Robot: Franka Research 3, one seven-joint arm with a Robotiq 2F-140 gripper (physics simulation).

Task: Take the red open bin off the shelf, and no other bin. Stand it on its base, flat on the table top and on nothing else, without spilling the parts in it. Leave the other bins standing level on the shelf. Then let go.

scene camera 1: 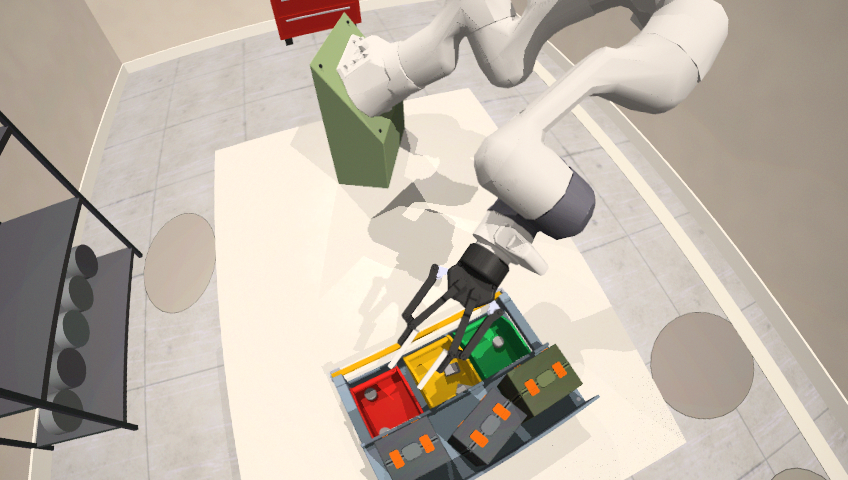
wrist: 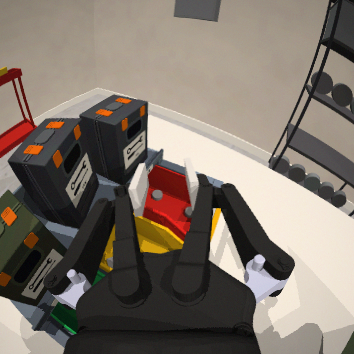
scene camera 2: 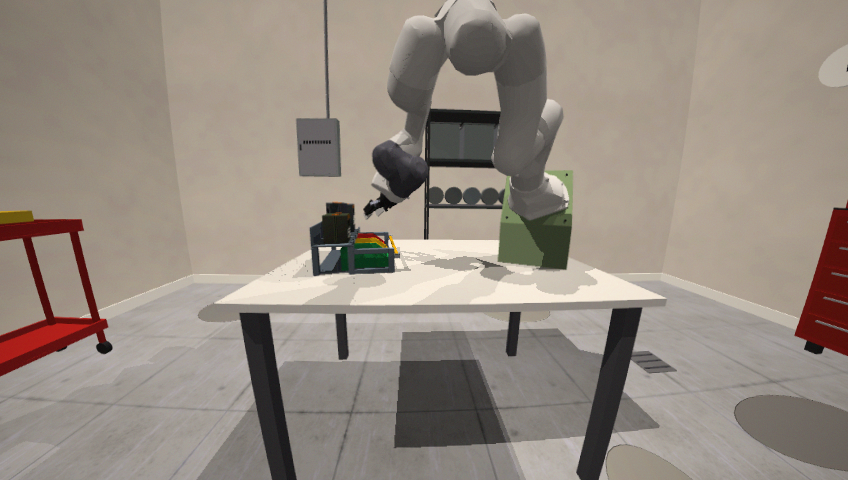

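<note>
The red open bin (scene camera 1: 386, 410) (wrist: 172, 206) stands level in the front row of the grey-blue shelf (scene camera 1: 346, 397) (scene camera 2: 351, 256), at the end away from the green bin. Small grey round parts lie in it. The yellow bin (scene camera 1: 425, 366) (wrist: 150, 235) stands beside it, and the green bin (scene camera 1: 508, 350) (scene camera 2: 371, 261) (wrist: 62, 317) is beyond the yellow one. My gripper (scene camera 1: 405, 375) (scene camera 2: 367, 215) (wrist: 165, 171) is part open and empty, tilted down above the shelf. In scene camera 1 its fingertips overlap the red and yellow bins' neighbouring edges. In scene camera 2 they are above the bins.
Two dark toolboxes (scene camera 1: 410, 455) (scene camera 1: 484, 428) (wrist: 117, 137) and an olive toolbox (scene camera 1: 544, 383) (wrist: 25, 250) stand on the shelf behind the bins. A yellow rail (scene camera 1: 368, 358) runs along the shelf's front. The green pedestal (scene camera 1: 360, 142) (scene camera 2: 533, 243) stands on the white table (scene camera 1: 267, 267) (scene camera 2: 416, 297).
</note>
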